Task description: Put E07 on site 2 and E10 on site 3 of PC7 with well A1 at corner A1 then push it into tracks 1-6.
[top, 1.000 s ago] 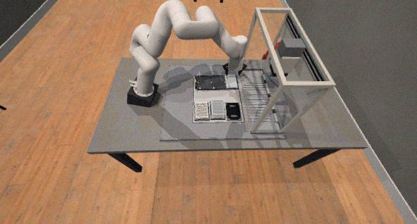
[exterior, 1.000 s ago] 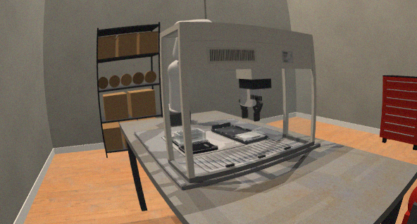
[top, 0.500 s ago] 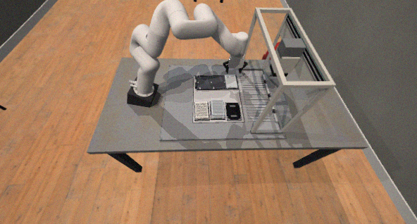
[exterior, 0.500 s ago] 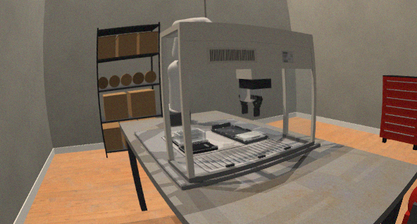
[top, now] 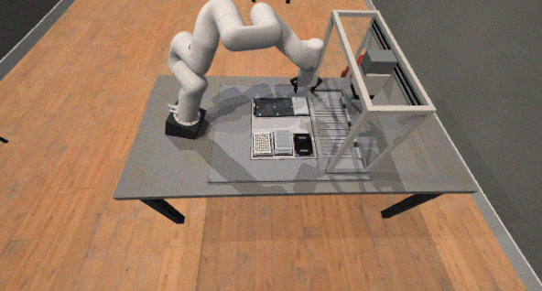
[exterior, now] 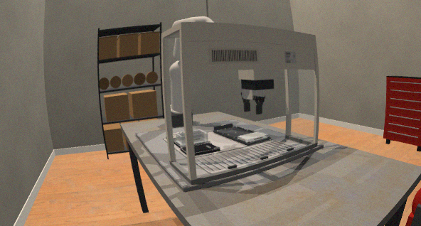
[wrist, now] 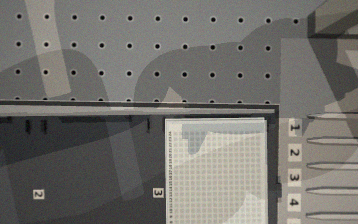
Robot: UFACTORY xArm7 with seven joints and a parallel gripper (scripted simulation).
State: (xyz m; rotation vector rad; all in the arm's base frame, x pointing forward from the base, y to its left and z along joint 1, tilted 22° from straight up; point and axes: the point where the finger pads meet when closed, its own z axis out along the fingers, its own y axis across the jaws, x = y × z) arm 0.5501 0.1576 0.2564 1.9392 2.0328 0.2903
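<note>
The deep-well block E07 lies 250 mm to the right of my hand, 120 mm behind it and 110 mm below it. Also, from my hand: nest (260 mm to the right, 130 mm below, 10 mm behind); then dark plate carrier PC7 (120 mm below, 110 mm behind); then frame post (420 mm to the right, 290 mm ahead, 110 mm above).
</note>
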